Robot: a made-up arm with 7 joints. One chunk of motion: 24 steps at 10 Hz.
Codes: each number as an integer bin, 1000 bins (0 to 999) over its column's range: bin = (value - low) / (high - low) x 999, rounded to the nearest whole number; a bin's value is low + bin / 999 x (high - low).
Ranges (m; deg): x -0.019..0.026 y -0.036..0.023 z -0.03..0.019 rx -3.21..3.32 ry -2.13..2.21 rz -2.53..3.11
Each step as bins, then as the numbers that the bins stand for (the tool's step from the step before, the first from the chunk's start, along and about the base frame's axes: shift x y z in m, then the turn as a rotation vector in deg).
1 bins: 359 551 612 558 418 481
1 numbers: -0.00283 -0.00346 0.00002 0.437 -0.314 0.186
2 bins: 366 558 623 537 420 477
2 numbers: -0.00251 -0.00305 0.00056 0.300 -0.305 0.163
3 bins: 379 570 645 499 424 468
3 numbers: -0.00193 -0.00234 0.00164 0.052 -0.288 0.112
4 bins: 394 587 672 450 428 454
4 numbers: -0.00125 -0.00133 0.00296 -0.269 -0.271 0.033
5 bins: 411 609 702 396 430 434
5 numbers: -0.00049 -0.00003 0.00443 -0.622 -0.262 -0.080
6 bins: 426 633 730 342 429 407
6 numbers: 0.00019 0.00138 0.00581 -0.975 -0.266 -0.232
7 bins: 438 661 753 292 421 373
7 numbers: 0.00073 0.00304 0.00693 -1.301 -0.301 -0.424
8 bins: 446 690 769 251 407 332
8 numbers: 0.00109 0.00475 0.00772 -1.569 -0.362 -0.656
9 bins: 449 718 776 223 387 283
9 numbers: 0.00123 0.00640 0.00806 -1.752 -0.449 -0.932
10 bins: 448 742 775 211 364 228
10 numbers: 0.00118 0.00782 0.00801 -1.831 -0.549 -1.243
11 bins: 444 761 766 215 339 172
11 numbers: 0.00100 0.00894 0.00757 -1.805 -0.657 -1.559
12 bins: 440 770 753 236 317 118
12 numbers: 0.00082 0.00948 0.00693 -1.667 -0.753 -1.864
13 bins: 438 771 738 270 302 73
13 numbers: 0.00073 0.00953 0.00620 -1.445 -0.818 -2.118
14 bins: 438 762 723 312 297 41
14 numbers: 0.00073 0.00900 0.00546 -1.171 -0.840 -2.299
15 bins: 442 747 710 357 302 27
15 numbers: 0.00091 0.00812 0.00482 -0.876 -0.818 -2.378
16 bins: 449 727 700 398 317 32
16 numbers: 0.00123 0.00694 0.00433 -0.608 -0.753 -2.349
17 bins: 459 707 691 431 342 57
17 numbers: 0.00168 0.00575 0.00389 -0.393 -0.644 -2.208
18 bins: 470 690 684 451 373 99
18 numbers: 0.00217 0.00475 0.00355 -0.262 -0.510 -1.971
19 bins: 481 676 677 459 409 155
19 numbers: 0.00267 0.00392 0.00321 -0.210 -0.353 -1.655
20 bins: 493 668 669 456 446 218
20 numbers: 0.00321 0.00345 0.00281 -0.229 -0.192 -1.299
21 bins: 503 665 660 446 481 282
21 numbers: 0.00366 0.00327 0.00237 -0.295 -0.040 -0.938
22 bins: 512 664 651 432 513 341
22 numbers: 0.00406 0.00322 0.00193 -0.386 0.099 -0.605
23 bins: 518 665 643 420 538 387
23 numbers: 0.00433 0.00327 0.00154 -0.465 0.207 -0.345
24 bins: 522 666 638 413 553 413
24 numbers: 0.00451 0.00333 0.00129 -0.510 0.272 -0.198
